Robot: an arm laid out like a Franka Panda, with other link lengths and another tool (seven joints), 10 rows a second.
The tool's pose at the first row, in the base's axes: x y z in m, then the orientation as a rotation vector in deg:
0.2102 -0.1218 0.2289 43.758 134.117 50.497
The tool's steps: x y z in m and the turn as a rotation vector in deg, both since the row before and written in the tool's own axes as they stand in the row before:
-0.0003 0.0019 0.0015 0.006 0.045 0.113
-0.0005 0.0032 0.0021 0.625 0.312 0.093
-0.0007 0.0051 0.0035 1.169 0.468 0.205
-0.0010 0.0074 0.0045 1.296 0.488 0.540
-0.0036 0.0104 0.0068 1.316 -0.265 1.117
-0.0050 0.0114 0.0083 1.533 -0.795 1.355
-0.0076 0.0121 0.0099 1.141 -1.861 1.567
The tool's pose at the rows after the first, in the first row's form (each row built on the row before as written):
0.2120 -0.1202 0.2293 43.888 134.139 50.564
0.2147 -0.1176 0.2303 44.173 134.774 50.091
0.2191 -0.1134 0.2317 44.774 135.852 49.142
0.2251 -0.1075 0.2340 45.840 136.950 48.186
0.2355 -0.1005 0.2372 47.822 137.266 46.975
0.2484 -0.0935 0.2400 50.299 137.161 45.274
0.2646 -0.0877 0.2424 53.069 135.794 43.424

